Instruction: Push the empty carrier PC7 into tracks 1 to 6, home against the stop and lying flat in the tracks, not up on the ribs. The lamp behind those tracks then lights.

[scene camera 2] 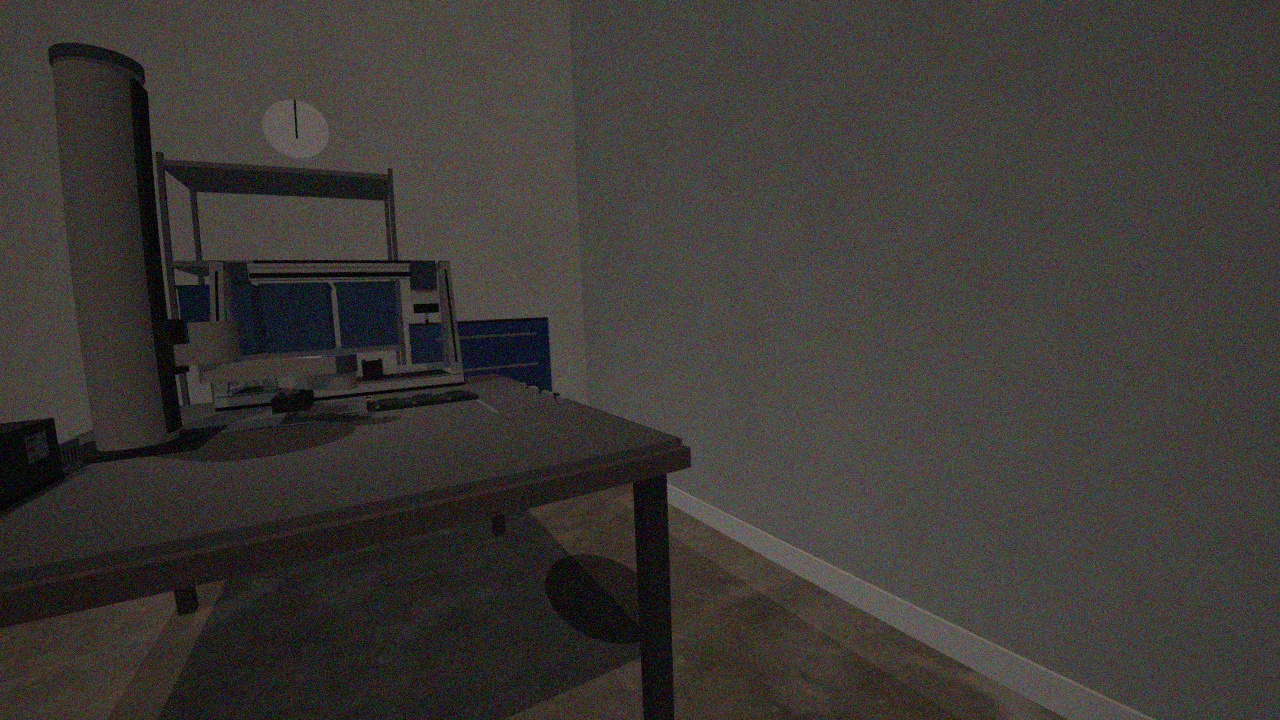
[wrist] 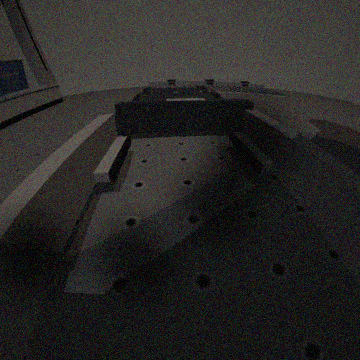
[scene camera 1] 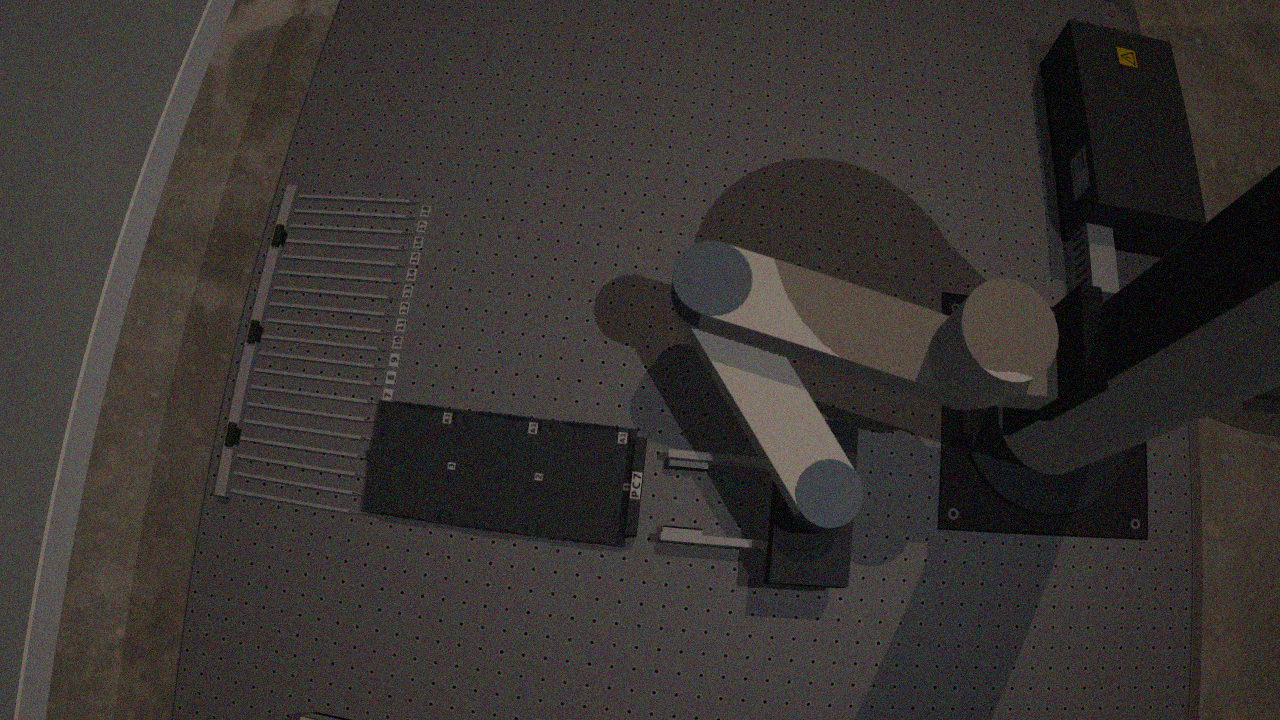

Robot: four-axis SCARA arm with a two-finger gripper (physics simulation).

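Pixels of known places: gripper, fingertip midpoint: (scene camera 2: 357, 404) (wrist: 180, 124) (scene camera 1: 664, 495); arm's base, link origin: (scene camera 2: 141, 450).
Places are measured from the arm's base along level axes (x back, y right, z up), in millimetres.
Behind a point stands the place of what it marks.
The black carrier PC7 (scene camera 1: 501, 492) {x -657, y -155, z 24 mm} (scene camera 2: 420, 402) {x -647, y -65, z 25 mm} (wrist: 185, 120) {x -500, y -132, z 27 mm} lies lengthwise in line with the lowest tracks in scene camera 1. Its far end is at the open ends of their ribs (scene camera 1: 307, 411) {x -918, y -90, z 17 mm} and covers the labels below 7. A long stretch of ribs shows between it and the pale stop bar (scene camera 1: 241, 385) {x -1014, y -71, z 29 mm}. The lamp block (scene camera 1: 232, 434) {x -1009, y -135, z 35 mm} behind those tracks looks dark. Whether the carrier lies level cannot be told. My gripper (scene camera 1: 664, 497) {x -474, y -138, z 32 mm} (wrist: 180, 124) {x -474, y -138, z 32 mm} is shut on nothing. Its two fingers stand apart, tips a small gap behind the carrier's labelled end.
Two more dark lamp blocks (scene camera 1: 255, 331) {x -1008, y 0, z 34 mm} (scene camera 1: 279, 234) {x -1009, y 136, z 34 mm} stand along the stop bar. A black box with a yellow warning sign (scene camera 1: 1136, 134) {x 111, y 368, z 128 mm} is at the upper right. The arm's dark base plate (scene camera 1: 1109, 510) {x 91, y -114, z 12 mm} is at the right. A large pale frame (scene camera 2: 454, 331) {x -836, y -499, z 225 mm} stands beyond the carrier.
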